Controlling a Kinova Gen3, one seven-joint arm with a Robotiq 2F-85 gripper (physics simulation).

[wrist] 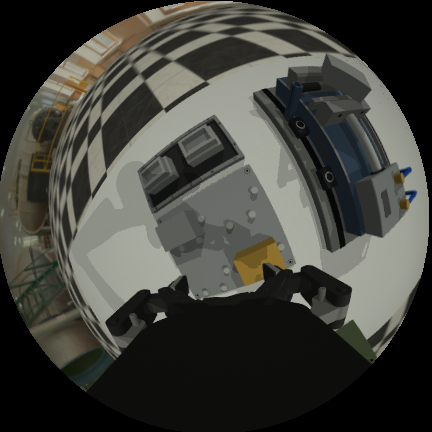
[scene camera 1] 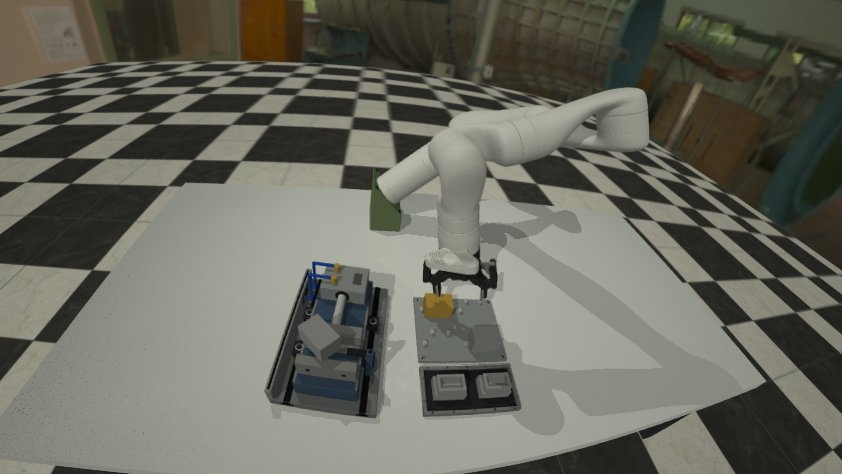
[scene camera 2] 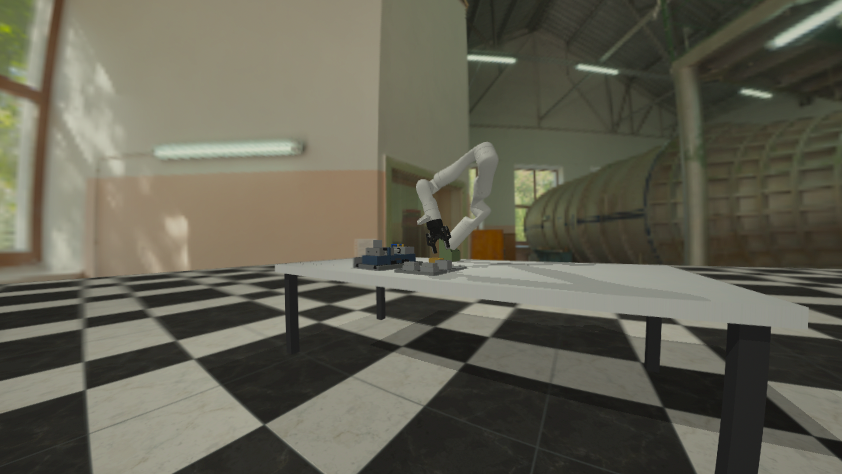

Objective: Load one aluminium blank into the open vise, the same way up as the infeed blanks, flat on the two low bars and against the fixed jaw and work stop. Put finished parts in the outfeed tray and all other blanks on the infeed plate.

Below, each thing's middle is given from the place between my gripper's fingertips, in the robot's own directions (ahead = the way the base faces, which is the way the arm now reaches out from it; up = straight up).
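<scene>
The brass blank (wrist: 248,262) is where my gripper is 10 mm past it, 40 mm to the left of it and 50 mm above it. Counting from my gripper, the grey infeed plate (scene camera 1: 440,348) sits 30 mm ahead, 10 mm to the left and 70 mm below. I find the vise base (scene camera 1: 315,393) 80 mm ahead of my gripper, 250 mm to the right of it and 50 mm below it, while the outfeed tray (scene camera 1: 472,402) is 180 mm ahead of my gripper, 10 mm to the left of it and 70 mm below it.
</scene>
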